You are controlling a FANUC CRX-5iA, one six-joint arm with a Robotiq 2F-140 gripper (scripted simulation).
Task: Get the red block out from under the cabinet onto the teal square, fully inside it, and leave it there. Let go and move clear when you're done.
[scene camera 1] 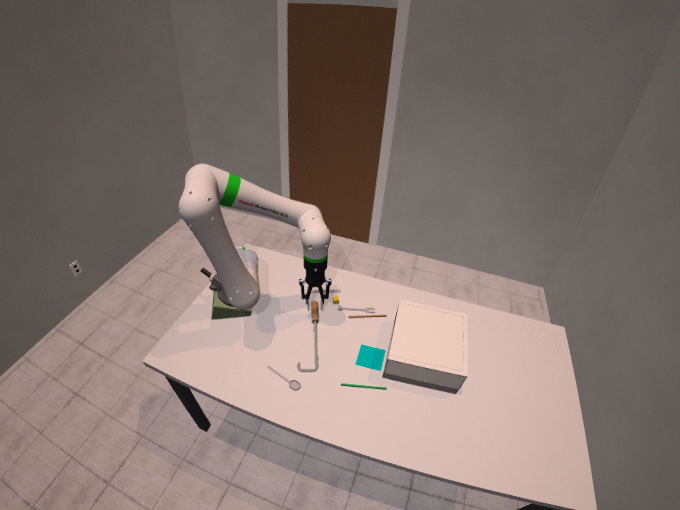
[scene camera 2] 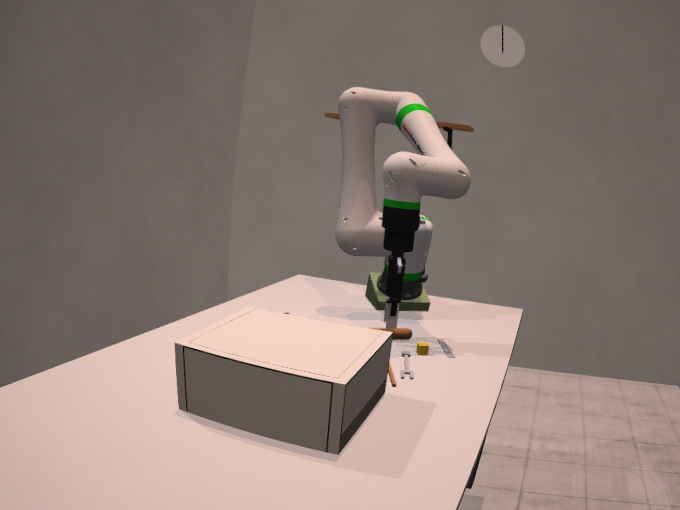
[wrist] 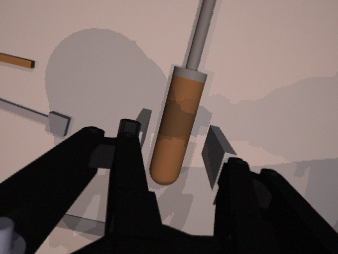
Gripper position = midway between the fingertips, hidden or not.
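Observation:
Gripper (scene camera 2: 389, 324) in view. Same gripper (wrist: 177, 132) in view too.

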